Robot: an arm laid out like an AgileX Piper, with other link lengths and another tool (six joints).
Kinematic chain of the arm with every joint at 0, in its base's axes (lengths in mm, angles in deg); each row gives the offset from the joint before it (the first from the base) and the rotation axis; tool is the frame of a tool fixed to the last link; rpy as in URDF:
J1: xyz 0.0 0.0 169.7 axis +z
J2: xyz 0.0 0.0 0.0 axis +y
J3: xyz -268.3 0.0 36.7 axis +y
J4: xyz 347.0 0.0 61.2 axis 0.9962 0 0.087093
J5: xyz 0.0 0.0 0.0 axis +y
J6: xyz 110.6 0.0 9.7 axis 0.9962 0 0.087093
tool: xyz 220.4 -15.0 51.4 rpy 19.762 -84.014 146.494
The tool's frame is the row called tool.
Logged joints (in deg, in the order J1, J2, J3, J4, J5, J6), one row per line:
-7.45, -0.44, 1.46, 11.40, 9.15, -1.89
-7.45, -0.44, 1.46, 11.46, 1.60, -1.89
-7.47, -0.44, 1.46, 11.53, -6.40, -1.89
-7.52, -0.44, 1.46, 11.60, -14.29, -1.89
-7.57, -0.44, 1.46, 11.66, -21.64, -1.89
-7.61, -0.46, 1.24, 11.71, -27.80, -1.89
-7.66, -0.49, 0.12, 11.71, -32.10, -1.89
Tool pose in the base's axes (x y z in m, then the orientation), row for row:
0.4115, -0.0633, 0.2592, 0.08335, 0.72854, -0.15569, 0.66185
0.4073, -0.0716, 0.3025, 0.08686, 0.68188, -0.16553, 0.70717
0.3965, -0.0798, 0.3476, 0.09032, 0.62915, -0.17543, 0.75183
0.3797, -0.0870, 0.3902, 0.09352, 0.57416, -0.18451, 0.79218
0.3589, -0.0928, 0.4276, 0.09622, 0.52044, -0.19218, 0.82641
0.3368, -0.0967, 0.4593, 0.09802, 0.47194, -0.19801, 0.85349
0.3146, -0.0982, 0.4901, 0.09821, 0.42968, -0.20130, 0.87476
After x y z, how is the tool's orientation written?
As a quaternion, w x y z.
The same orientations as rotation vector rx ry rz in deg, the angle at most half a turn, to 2 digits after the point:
124.60, -26.63, 113.20
116.38, -28.25, 120.70
107.16, -29.88, 128.06
97.61, -31.37, 134.68
88.34, -32.62, 140.28
80.03, -33.58, 144.72
72.85, -34.13, 148.31

